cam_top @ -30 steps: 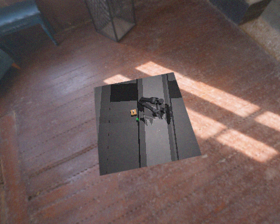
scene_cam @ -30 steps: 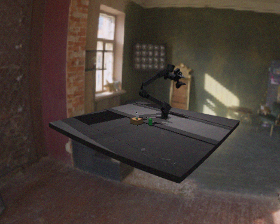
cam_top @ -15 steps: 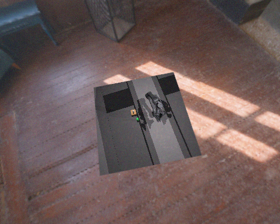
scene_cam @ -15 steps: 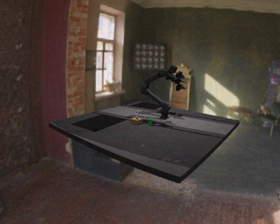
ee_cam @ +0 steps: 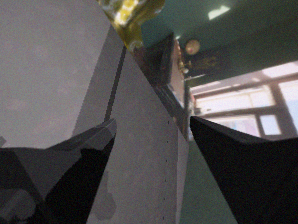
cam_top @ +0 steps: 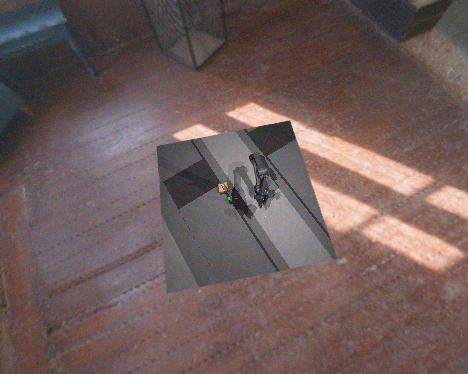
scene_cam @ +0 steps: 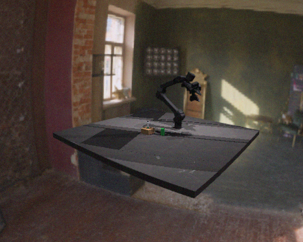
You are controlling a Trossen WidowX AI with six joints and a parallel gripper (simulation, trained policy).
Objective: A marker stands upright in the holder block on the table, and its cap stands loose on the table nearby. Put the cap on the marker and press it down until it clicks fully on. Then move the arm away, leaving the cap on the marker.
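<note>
My gripper tip is 22 cm short of the green cap, 19 cm to the left of it and 26 cm above it. The rest, counted from my gripper tip: tan holder block (26 cm ahead, 31 cm to the right, 26 cm below).
</note>
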